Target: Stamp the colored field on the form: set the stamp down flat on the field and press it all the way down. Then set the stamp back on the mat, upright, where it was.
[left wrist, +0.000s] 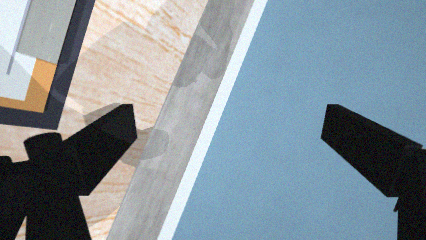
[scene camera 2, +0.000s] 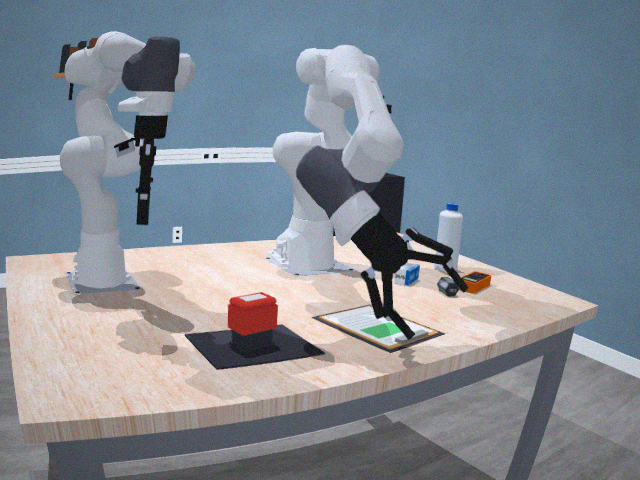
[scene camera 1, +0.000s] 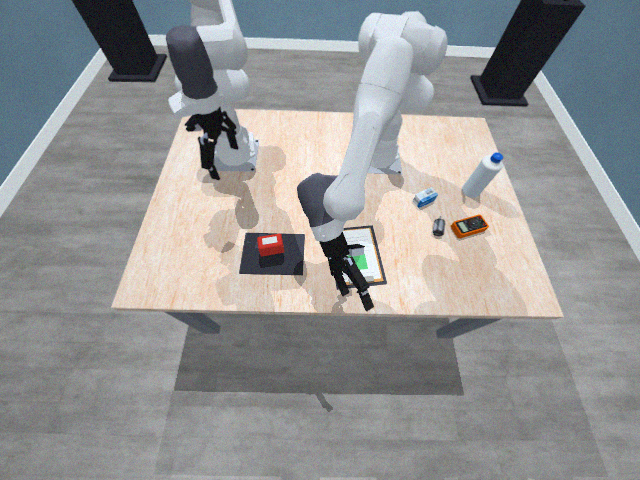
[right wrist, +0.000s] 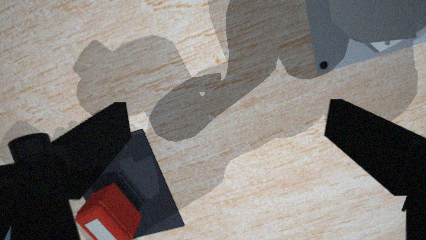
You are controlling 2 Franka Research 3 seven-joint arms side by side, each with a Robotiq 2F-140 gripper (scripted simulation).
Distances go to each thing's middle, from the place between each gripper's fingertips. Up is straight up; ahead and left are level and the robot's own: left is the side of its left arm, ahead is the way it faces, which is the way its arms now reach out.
Labels:
I see my left gripper [scene camera 2: 439, 314] 20 cm past the red stamp [scene camera 2: 248, 314], 28 cm to the left of it and 5 cm above it. Also, from my left hand: dark mat [scene camera 2: 214, 346] (20 cm behind, 28 cm to the right, 10 cm below); clipboard [scene camera 2: 360, 322] (18 cm behind, 2 cm to the left, 10 cm below); white bottle [scene camera 2: 450, 221] (52 cm behind, 55 cm to the left).
Right now my right hand [scene camera 2: 142, 217] is 240 mm short of the red stamp, 180 mm above it and 160 mm to the right of it. The rest, counted from my right hand: dark mat 240 mm ahead, 220 mm below, 160 mm to the left; clipboard 460 mm to the left, 260 mm ahead, 220 mm below; white bottle 1000 mm to the left, 130 mm below, 70 mm behind.

